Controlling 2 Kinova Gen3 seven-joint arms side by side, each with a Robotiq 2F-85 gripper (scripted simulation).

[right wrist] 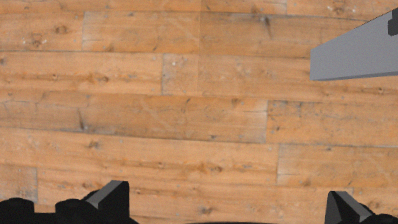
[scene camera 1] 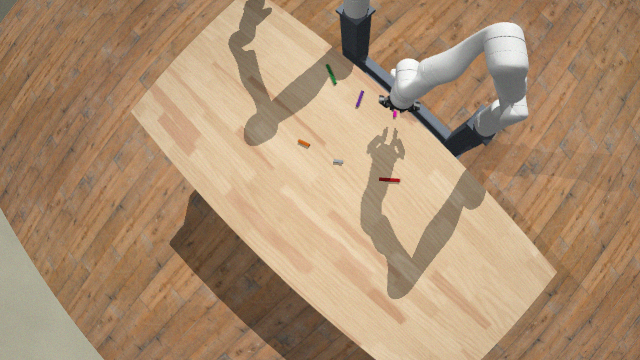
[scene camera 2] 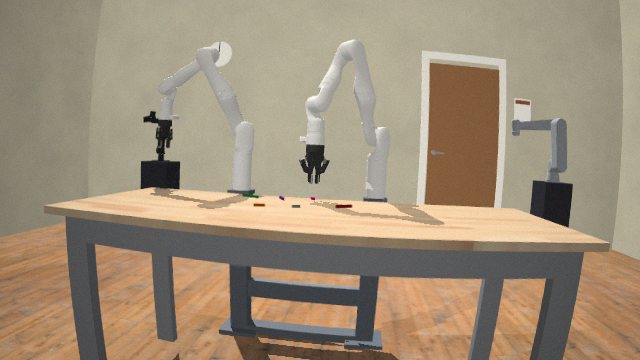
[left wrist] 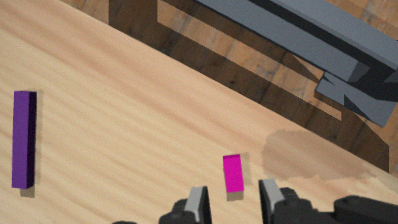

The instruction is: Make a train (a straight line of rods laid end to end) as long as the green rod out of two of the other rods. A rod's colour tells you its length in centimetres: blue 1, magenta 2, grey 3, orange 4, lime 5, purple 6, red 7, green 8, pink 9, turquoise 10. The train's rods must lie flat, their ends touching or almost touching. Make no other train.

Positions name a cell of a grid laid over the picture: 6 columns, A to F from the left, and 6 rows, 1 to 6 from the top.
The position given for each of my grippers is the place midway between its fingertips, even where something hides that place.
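Observation:
Visible: my left gripper (left wrist: D6), together with a dark base rail (scene camera 1: D2) and a purple rod (left wrist: A3). In the right wrist view the rod is out of frame.

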